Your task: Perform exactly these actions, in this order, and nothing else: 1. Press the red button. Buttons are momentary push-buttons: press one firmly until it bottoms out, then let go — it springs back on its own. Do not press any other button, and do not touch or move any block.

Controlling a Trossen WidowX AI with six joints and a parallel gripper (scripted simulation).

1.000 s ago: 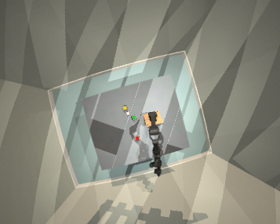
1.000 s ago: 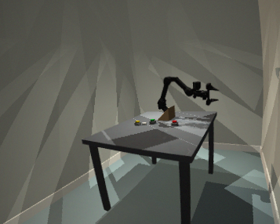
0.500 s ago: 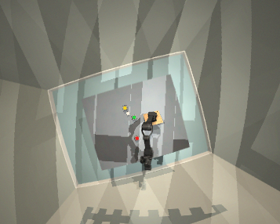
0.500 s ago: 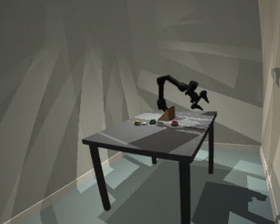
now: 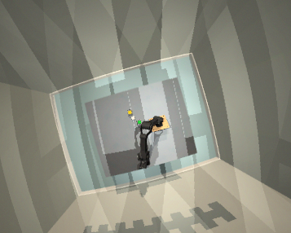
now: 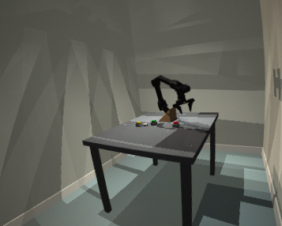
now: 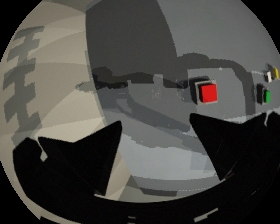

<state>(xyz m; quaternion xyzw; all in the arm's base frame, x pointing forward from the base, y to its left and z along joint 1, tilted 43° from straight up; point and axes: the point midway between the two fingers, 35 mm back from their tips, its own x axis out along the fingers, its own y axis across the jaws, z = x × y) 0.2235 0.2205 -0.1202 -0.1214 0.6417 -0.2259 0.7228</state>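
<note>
The red button lies 100 mm to the right of my gripper tip and 90 mm below it. Also, from my gripper tip: small white block: 390 mm to the right, 110 mm below, 20 mm ahead; green button: 330 mm to the right, 90 mm below, 30 mm behind; yellow button: 460 mm to the right, 90 mm below, 30 mm ahead.
</note>
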